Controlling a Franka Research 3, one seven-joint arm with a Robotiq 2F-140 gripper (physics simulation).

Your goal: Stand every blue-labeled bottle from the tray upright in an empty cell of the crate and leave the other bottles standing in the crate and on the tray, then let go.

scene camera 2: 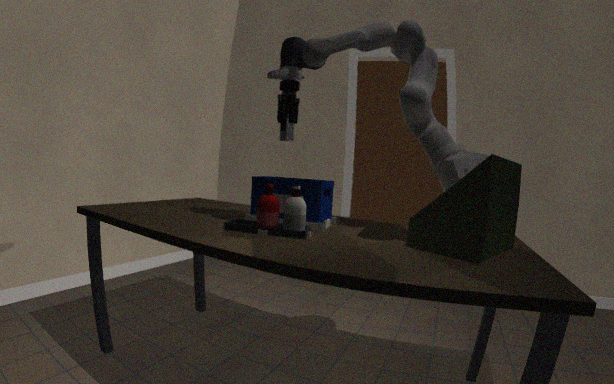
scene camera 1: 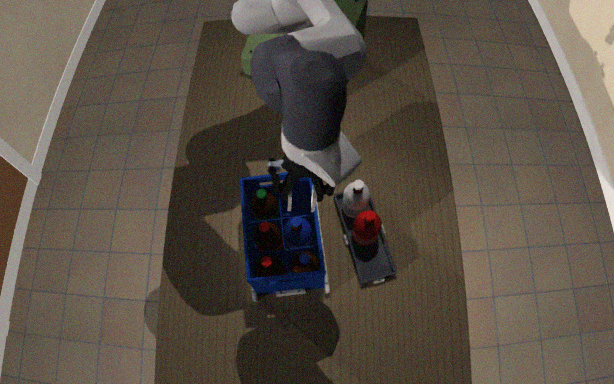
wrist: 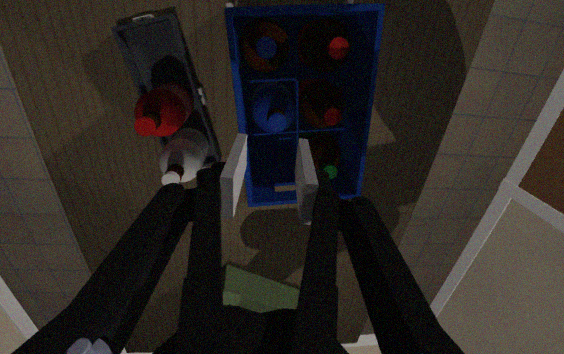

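My gripper point(scene camera 1: 301, 201) point(scene camera 2: 286, 132) point(wrist: 271, 152) is open and empty, high above the end of the blue crate point(scene camera 1: 288, 285) point(scene camera 2: 325, 200) point(wrist: 372, 75) nearest the robot's base. In the crate, a blue bottle point(scene camera 1: 298, 231) point(wrist: 272, 107) stands upright in a middle cell. A blue-capped brown bottle point(scene camera 1: 305, 260) point(wrist: 265, 47) stands in the corner cell beside it. Two red-capped bottles and a green-capped bottle point(scene camera 1: 262, 202) point(wrist: 327, 165) stand in the other row. The cell beside the green-capped bottle is empty. A red bottle point(scene camera 1: 367, 226) point(scene camera 2: 268, 210) point(wrist: 162, 109) and a white bottle point(scene camera 1: 356, 197) point(scene camera 2: 295, 212) point(wrist: 185, 155) stand on the tray point(scene camera 1: 377, 267) point(scene camera 2: 240, 225) point(wrist: 150, 42).
The dark tray lies beside the crate, a narrow gap apart. A green block point(scene camera 1: 252, 55) point(scene camera 2: 465, 220) point(wrist: 260, 292) stands at the robot's base. The crate walls rise around the bottles. The brown table point(scene camera 1: 400, 330) point(scene camera 2: 350, 260) carries everything.
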